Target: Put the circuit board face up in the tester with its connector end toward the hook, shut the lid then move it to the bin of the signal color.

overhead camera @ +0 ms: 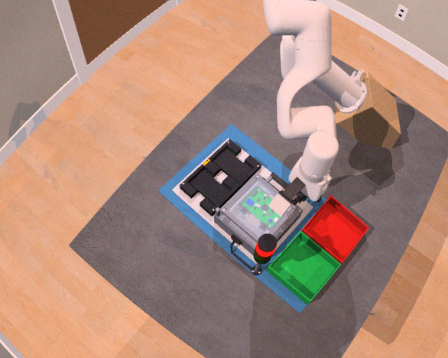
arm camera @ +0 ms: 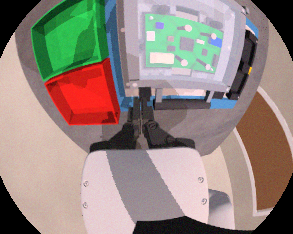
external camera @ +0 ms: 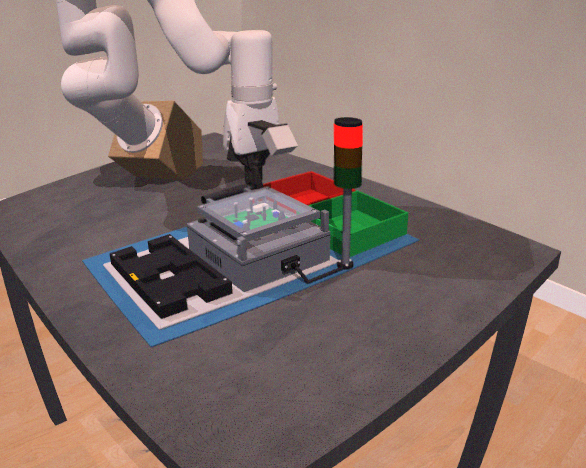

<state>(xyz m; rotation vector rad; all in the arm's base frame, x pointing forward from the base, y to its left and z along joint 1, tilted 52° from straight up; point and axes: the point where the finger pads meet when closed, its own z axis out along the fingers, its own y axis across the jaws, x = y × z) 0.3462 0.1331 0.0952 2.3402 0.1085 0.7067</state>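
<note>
Now: the black latch hook 2 cm ahead of my hand, 1 cm to the right of it and 2 cm below it. The rest, counted from my hand: green circuit board: 7 cm ahead, 7 cm to the right, 4 cm below; clear lid: 8 cm ahead, 7 cm to the right, 2 cm below; plate: 8 cm ahead, 7 cm to the right, 4 cm below.
</note>
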